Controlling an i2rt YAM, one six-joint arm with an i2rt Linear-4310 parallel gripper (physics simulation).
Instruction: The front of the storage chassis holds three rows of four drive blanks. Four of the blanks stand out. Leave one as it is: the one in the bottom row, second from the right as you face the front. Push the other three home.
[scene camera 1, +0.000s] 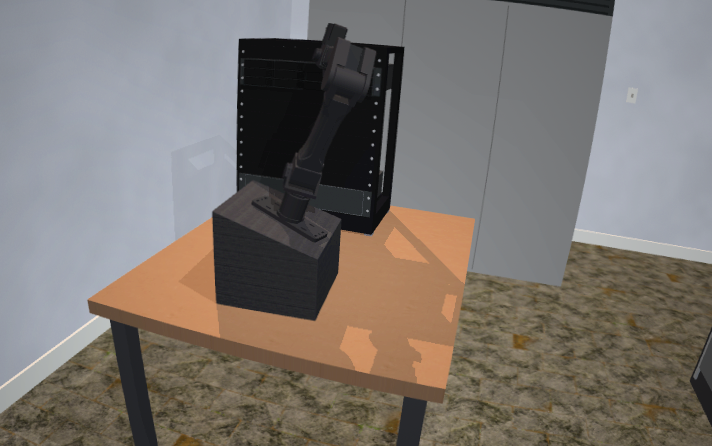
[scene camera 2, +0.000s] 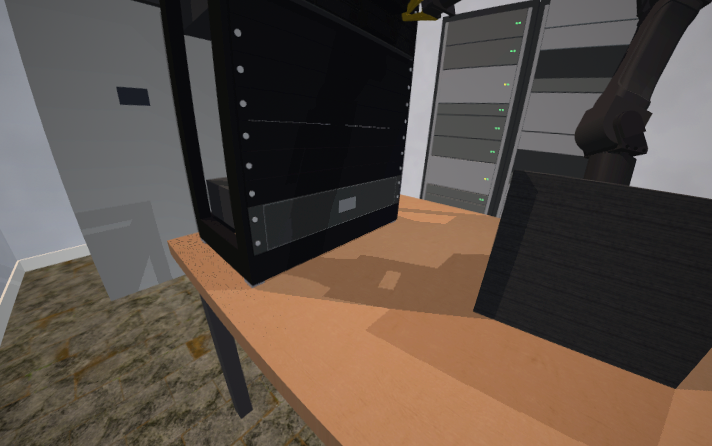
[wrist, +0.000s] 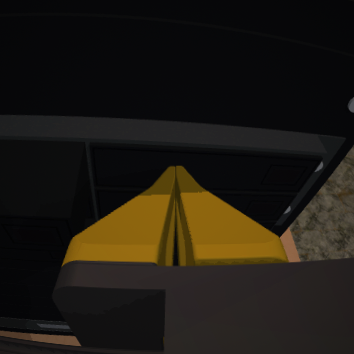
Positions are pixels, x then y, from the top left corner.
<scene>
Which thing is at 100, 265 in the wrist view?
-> My gripper.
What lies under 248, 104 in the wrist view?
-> A black rack.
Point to a black rack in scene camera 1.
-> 279, 97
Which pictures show the black rack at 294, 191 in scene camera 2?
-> Scene camera 1, scene camera 2 and the wrist view: all of them.
</scene>
